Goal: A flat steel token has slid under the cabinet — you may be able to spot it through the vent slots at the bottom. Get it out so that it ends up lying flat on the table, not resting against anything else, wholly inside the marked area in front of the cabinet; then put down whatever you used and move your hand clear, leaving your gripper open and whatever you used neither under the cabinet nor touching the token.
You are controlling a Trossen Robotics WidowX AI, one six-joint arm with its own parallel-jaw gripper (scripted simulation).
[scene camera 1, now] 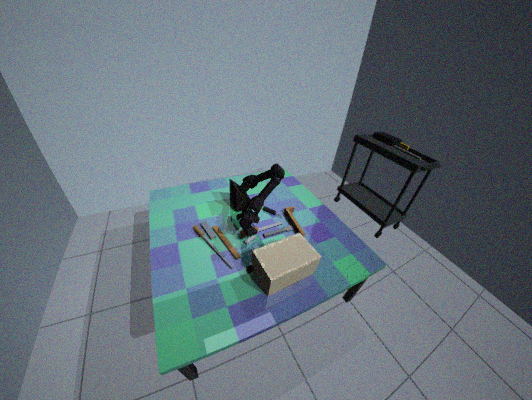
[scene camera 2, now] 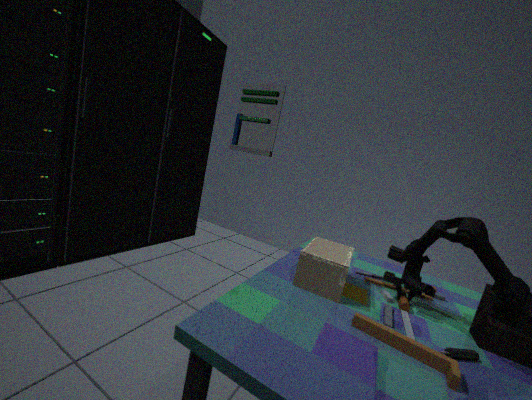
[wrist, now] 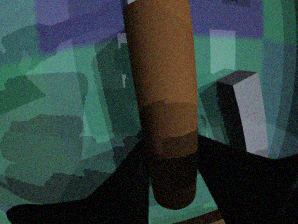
The same spot on a beige cabinet: [scene camera 1: 280,264] is [scene camera 2: 324,243].
